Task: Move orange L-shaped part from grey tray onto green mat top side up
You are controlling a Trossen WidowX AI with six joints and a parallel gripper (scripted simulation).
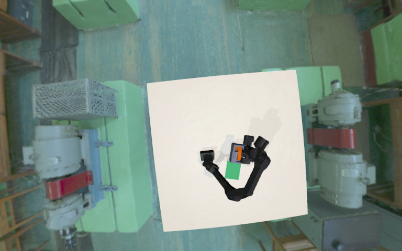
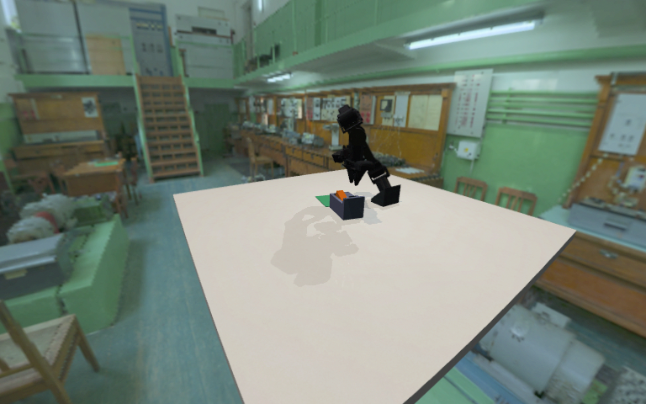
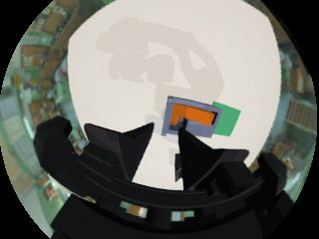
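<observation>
My gripper tip is 20 mm past the orange L-shaped part, 40 mm to the left of it and 100 mm above it. Also, from my gripper tip: green mat 90 mm behind, 210 mm to the right, 160 mm below.
</observation>
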